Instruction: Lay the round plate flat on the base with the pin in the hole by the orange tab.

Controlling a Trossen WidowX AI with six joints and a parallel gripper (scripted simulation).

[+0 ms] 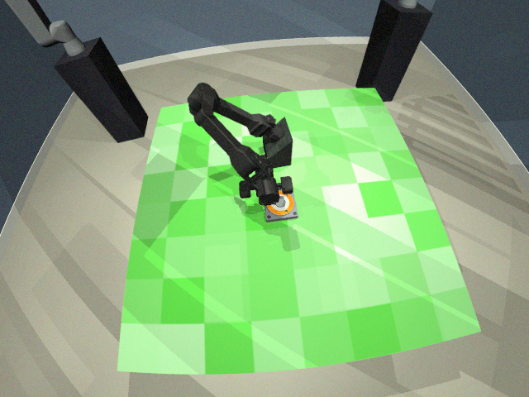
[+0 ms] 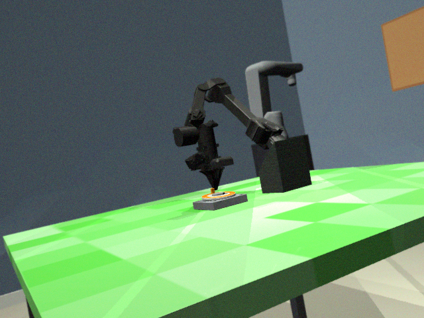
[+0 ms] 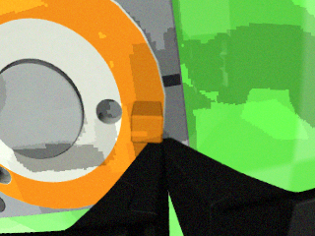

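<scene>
My gripper tip is 5 cm to the right of the grey square base, 2 cm short of it and 2 cm above it.
</scene>
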